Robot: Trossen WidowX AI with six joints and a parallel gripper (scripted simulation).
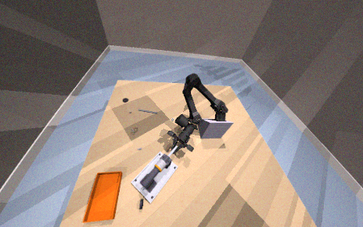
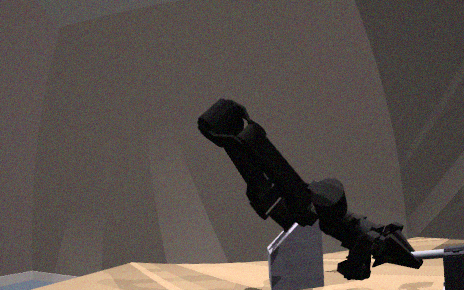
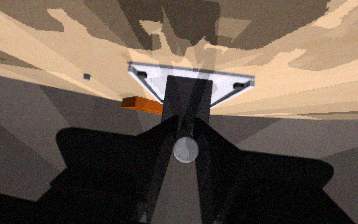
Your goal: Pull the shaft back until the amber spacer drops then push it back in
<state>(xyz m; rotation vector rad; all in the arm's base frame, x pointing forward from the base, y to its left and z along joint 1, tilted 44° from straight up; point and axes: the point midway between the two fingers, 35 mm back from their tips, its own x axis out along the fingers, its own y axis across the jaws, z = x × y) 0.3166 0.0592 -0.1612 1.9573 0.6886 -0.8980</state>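
The grey shaft is 4 cm to the left of my gripper tip, 4 cm ahead of it and 2 cm above it. From my gripper tip the other things lie so: orange tray 34 cm ahead, 19 cm to the left, 5 cm below.
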